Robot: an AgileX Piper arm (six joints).
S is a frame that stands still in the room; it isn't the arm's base.
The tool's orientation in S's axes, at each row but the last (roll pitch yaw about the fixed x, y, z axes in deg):
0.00 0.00 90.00
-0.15 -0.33 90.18
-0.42 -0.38 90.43
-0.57 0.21 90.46
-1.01 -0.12 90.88
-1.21 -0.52 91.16
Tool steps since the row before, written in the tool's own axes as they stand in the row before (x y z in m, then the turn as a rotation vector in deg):
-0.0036 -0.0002 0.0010 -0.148 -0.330 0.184
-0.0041 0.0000 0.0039 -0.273 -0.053 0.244
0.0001 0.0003 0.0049 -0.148 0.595 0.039
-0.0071 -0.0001 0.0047 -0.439 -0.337 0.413
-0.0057 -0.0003 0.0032 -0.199 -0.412 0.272
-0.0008 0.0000 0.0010 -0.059 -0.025 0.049
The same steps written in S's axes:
0.0002 -0.0036 0.0010 0.330 -0.148 0.184
0.0000 -0.0041 0.0039 0.053 -0.274 0.243
-0.0003 0.0001 0.0049 -0.594 -0.153 0.034
0.0001 -0.0071 0.0047 0.336 -0.435 0.418
0.0003 -0.0057 0.0032 0.410 -0.193 0.279
0.0000 -0.0008 0.0010 0.025 -0.059 0.049

